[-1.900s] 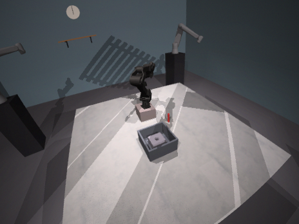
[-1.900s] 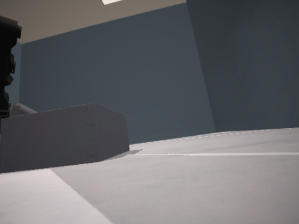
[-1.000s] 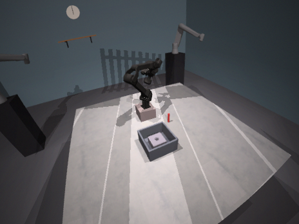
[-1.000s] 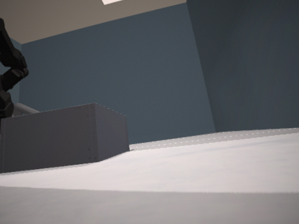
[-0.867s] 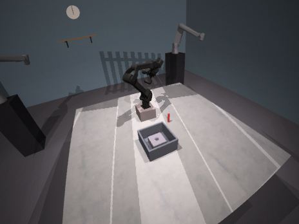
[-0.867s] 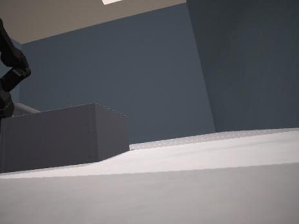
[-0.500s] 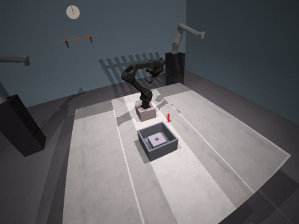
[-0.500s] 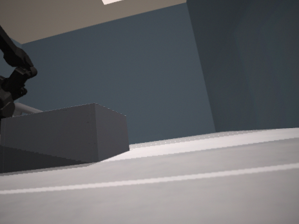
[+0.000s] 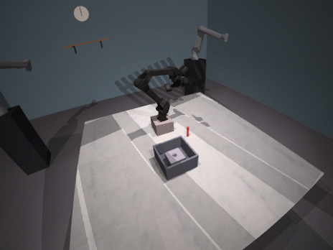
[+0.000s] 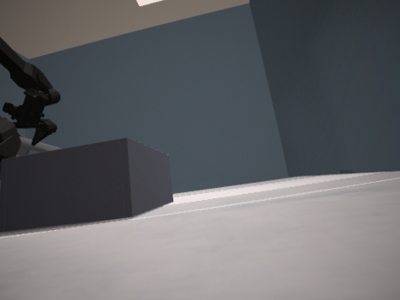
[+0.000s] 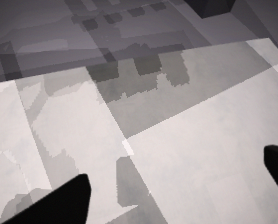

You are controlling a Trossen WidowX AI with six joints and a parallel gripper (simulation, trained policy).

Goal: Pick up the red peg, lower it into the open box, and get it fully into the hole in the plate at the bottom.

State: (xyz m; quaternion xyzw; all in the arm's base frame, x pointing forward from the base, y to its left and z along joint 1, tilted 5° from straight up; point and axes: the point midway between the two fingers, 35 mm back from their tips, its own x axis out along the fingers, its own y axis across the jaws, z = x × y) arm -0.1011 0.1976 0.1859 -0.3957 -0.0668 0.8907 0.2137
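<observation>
Now: the red peg 30 cm ahead of my gripper tip, 13 cm to the right of it and 20 cm below it. The rest, counted from my gripper tip: dark box: 44 cm ahead, 33 cm to the right, 21 cm below; then pale plate: 44 cm ahead, 33 cm to the right, 19 cm below.
</observation>
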